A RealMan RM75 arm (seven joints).
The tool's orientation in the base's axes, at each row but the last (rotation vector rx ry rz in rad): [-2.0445, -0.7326, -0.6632]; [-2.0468, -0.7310, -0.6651]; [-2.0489, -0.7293, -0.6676]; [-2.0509, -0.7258, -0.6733]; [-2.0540, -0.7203, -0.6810]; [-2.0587, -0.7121, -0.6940]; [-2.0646, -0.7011, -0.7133]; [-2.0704, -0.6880, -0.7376]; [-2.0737, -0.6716, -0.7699]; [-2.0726, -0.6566, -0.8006]
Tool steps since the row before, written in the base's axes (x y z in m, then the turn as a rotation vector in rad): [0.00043, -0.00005, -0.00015, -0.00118, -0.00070, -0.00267]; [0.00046, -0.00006, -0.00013, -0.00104, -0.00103, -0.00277]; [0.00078, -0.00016, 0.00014, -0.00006, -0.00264, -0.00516]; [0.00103, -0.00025, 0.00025, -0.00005, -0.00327, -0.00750]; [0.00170, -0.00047, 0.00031, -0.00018, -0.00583, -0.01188]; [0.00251, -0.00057, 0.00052, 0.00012, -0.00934, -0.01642]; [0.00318, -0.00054, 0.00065, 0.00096, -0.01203, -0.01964]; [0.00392, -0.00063, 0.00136, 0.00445, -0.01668, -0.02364]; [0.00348, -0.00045, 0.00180, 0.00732, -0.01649, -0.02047]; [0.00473, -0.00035, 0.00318, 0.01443, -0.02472, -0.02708]
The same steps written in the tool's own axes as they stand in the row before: [0.00018, 0.00041, 0.00011, -0.00280, 0.00093, 0.00054]; [0.00021, 0.00042, 0.00010, -0.00286, 0.00124, 0.00034]; [0.00059, 0.00055, -0.00006, -0.00421, 0.00396, 0.00038]; [0.00082, 0.00071, -0.00013, -0.00596, 0.00551, 0.00103]; [0.00127, 0.00125, -0.00020, -0.00967, 0.00898, 0.00107]; [0.00195, 0.00175, -0.00019, -0.01341, 0.01330, 0.00048]; [0.00251, 0.00213, -0.00003, -0.01567, 0.01691, 0.00005]; [0.00349, 0.00233, -0.00019, -0.01708, 0.02375, -0.00091]; [0.00354, 0.00171, -0.00026, -0.01285, 0.02402, -0.00148]; [0.00540, 0.00184, -0.00034, -0.01435, 0.03659, -0.00287]
